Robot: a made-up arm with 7 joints.
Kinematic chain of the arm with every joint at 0, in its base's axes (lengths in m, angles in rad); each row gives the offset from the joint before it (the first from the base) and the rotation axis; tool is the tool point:
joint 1: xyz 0 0 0 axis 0 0.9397 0.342
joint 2: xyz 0 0 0 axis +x
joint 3: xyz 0 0 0 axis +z
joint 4: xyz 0.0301 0 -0.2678 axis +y
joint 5: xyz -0.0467 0 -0.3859 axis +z
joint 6: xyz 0 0 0 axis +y
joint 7: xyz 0 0 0 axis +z
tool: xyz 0 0 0
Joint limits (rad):
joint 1: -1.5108..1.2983
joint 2: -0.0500..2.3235
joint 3: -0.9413..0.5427
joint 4: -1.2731..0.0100
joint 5: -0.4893..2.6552
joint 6: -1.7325..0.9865
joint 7: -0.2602..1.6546
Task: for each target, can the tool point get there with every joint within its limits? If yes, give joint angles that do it. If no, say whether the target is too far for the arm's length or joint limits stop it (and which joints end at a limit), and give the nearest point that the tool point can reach.
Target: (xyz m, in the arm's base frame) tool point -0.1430 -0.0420 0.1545
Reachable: no: joint limits stop it (at a limit: joint 2, joint 3, joint 4) | nearest point -0.3211 0.1718 0.4438 | short by 0.401 m
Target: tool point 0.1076 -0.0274 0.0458
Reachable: no: joint limits stop it (at a limit: joint 4) | nearest point 0.5144 -0.1310 0.2189 | short by 0.454 m
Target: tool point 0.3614 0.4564 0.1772
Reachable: yes | joints 0.3789 2.0977 0.1628 -1.0279 0.5535 -0.3310 0.5342
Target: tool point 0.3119 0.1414 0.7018
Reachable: no: too far | nearest point 0.2172 0.1687 0.5143 | short by 0.212 m
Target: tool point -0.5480 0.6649 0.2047
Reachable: no: too far | nearest point -0.3903 0.5156 0.0942 | short by 0.244 m
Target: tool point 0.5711 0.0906 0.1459
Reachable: yes | joints -1.1008 0.7498 -0.1561 -1.1222 1.3091 0.0674 1.1379
